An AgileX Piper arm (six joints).
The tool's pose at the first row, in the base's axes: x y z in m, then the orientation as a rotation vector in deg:
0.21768, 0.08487, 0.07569, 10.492, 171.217, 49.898
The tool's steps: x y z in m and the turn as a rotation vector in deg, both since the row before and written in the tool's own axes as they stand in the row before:
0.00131, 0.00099, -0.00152, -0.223, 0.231, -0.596
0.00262, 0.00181, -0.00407, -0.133, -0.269, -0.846
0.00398, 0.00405, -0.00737, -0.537, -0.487, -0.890
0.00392, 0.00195, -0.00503, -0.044, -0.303, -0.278
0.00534, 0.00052, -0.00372, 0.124, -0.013, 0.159
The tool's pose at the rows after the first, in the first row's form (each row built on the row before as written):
0.21640, 0.08504, 0.07752, 9.499, 171.215, 50.252
0.21376, 0.08465, 0.08194, 8.327, 170.745, 50.273
0.20971, 0.08446, 0.09031, 7.172, 169.864, 50.807
0.20560, 0.08369, 0.09551, 6.879, 169.508, 50.741
0.20005, 0.08257, 0.09876, 7.126, 169.587, 50.573

